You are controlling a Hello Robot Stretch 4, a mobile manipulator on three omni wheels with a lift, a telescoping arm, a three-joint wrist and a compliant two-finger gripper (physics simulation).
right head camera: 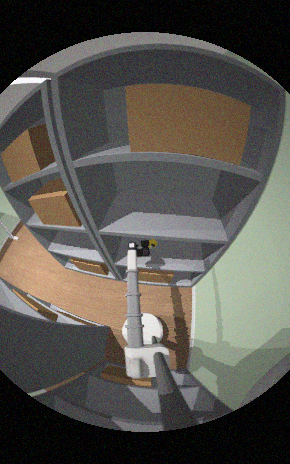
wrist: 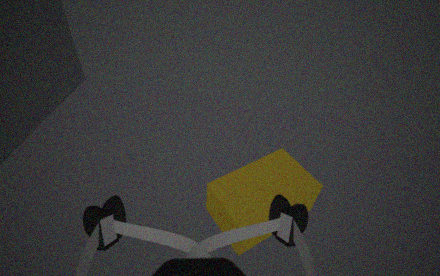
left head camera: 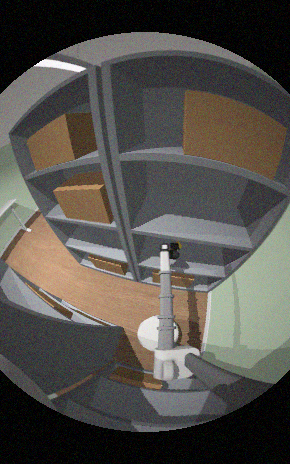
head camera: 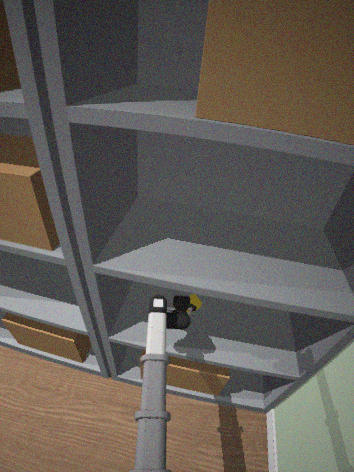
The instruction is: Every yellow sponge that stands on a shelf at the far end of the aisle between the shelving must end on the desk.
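Seen in the pictures: gripper, fingertip midpoint: (wrist: 198, 212) (left head camera: 169, 247); robot's base at its link origin: (right head camera: 142, 329) (left head camera: 157, 332).
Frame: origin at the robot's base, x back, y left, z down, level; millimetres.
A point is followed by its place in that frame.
Note:
A yellow sponge (head camera: 196, 301) @[x -813, y -186, z -551 mm] (left head camera: 179, 245) @[x -807, y -191, z -549 mm] (right head camera: 153, 243) @[x -795, y -176, z -545 mm] (wrist: 250, 182) @[x -813, y -138, z -551 mm] is in the shaded bay below the middle shelf board of the right-hand shelf unit, partly hidden by the gripper in the head views. In the wrist view it is tilted, right of centre. My gripper (wrist: 198, 212) @[x -780, y -87, z -548 mm] is open with its fingers wide apart. The right fingertip overlaps the sponge's right part in that view; the left one is well clear of it. Nothing is held. Whether the fingertip touches the sponge cannot be told. The desk cannot be made out for certain.
The shelf unit's board (head camera: 225, 287) @[x -566, y -199, z -963 mm] runs above my wrist, and an upright (head camera: 82, 215) @[x -629, y 213, z -1151 mm] stands to the left. Cardboard boxes (head camera: 280, 65) @[x -570, y -180, z -1527 mm] (head camera: 25, 205) @[x -689, y 405, z -1133 mm] (head camera: 197, 377) @[x -563, y -215, z -253 mm] stand on other shelves. A pale green wall (head camera: 320, 425) @[x -279, y -627, z -512 mm] is at the right. Another dark shelf unit (left head camera: 60, 350) @[x 99, y 421, z -1033 mm] stands at the lower left.

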